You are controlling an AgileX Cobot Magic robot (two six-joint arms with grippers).
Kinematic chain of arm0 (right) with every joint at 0, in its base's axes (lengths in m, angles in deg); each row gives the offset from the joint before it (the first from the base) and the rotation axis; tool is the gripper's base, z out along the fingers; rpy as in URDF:
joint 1: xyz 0 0 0.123 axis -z
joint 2: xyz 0 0 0 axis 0.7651 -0.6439 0
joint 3: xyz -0.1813 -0.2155 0.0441 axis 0.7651 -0.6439 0
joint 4: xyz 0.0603 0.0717 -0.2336 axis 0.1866 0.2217 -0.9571
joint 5: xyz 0 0 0 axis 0.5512 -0.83 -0.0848
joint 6: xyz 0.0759 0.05 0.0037 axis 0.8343 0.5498 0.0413
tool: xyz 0 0 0 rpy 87.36 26.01 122.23
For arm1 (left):
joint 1: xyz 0 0 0.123 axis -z
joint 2: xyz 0 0 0 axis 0.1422 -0.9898 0
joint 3: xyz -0.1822 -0.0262 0.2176 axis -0.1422 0.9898 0
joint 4: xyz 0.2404 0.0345 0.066 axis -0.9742 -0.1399 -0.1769
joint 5: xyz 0 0 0 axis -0.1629 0.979 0.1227
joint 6: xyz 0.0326 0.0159 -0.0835 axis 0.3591 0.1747 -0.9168
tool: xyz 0 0 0 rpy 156.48 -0.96 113.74
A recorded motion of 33 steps. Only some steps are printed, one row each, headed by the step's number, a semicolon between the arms.
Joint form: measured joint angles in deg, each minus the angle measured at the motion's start. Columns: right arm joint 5, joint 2, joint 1, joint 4, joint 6, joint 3; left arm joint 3, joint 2, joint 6, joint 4, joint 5, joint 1.
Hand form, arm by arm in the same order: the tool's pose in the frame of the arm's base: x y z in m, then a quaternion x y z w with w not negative. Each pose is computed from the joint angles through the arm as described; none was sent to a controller.
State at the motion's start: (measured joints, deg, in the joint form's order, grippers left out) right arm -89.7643 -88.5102 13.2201 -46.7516 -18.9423 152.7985; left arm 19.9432 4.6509 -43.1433 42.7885 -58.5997 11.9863
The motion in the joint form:
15: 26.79 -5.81 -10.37 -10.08 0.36 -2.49; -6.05 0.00 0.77 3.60 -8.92 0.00
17: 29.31 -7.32 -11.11 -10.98 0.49 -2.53; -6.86 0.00 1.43 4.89 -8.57 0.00
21: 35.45 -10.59 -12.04 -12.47 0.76 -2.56; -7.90 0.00 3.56 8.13 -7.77 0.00
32: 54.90 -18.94 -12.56 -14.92 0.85 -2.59; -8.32 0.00 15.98 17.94 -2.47 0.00
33: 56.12 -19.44 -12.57 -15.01 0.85 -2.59; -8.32 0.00 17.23 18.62 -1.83 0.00
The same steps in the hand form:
15: 0.2631 0.3023 0.3366 -0.33430 0.66914 0.32204 0.58033; 0.1380 -0.0196 0.3400 0.01875 0.74857 -0.10225 0.65486
17: 0.2607 0.3115 0.3287 -0.34972 0.65918 0.33432 0.57568; 0.1376 -0.0202 0.3446 0.01758 0.74461 -0.10844 0.65840
21: 0.2576 0.3280 0.3121 -0.37560 0.63613 0.36475 0.56676; 0.1368 -0.0217 0.3505 0.01726 0.73961 -0.12094 0.66186
32: 0.2516 0.3567 0.2728 -0.41648 0.56006 0.46330 0.54610; 0.1342 -0.0301 0.3503 0.06915 0.74397 -0.13760 0.65022
33: 0.2511 0.3579 0.2705 -0.41777 0.55524 0.46969 0.54458; 0.1338 -0.0311 0.3500 0.07684 0.74445 -0.13797 0.64873

